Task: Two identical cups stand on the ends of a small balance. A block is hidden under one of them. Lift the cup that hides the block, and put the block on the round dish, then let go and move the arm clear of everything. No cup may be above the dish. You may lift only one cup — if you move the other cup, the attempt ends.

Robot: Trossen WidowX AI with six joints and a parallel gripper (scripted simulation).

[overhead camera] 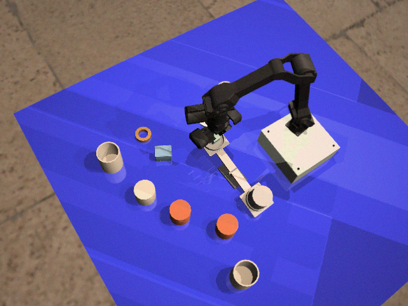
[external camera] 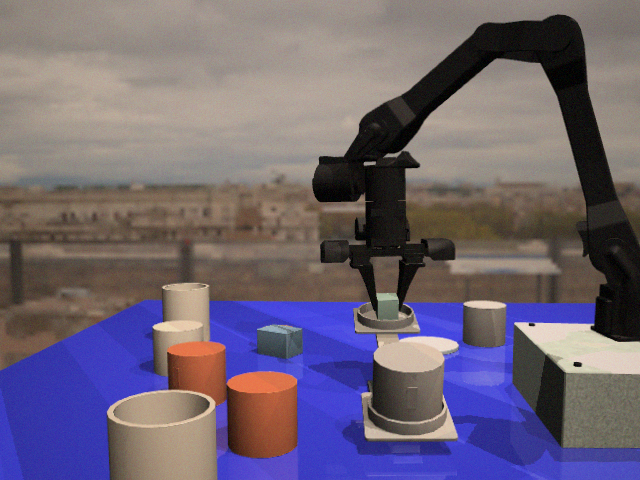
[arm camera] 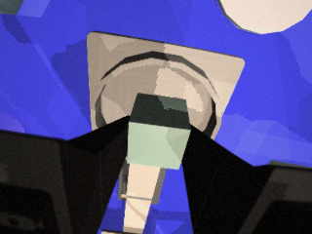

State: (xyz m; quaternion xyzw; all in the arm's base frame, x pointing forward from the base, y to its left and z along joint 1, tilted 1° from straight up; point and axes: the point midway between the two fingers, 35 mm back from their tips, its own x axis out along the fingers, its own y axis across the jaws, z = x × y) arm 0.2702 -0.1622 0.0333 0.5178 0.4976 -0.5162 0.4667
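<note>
My gripper tip is now 110 mm to the left of the round pale dish, 90 mm past it and 80 mm above it. From my gripper tip the other things lie so: pale green block: 10 mm above.
</note>
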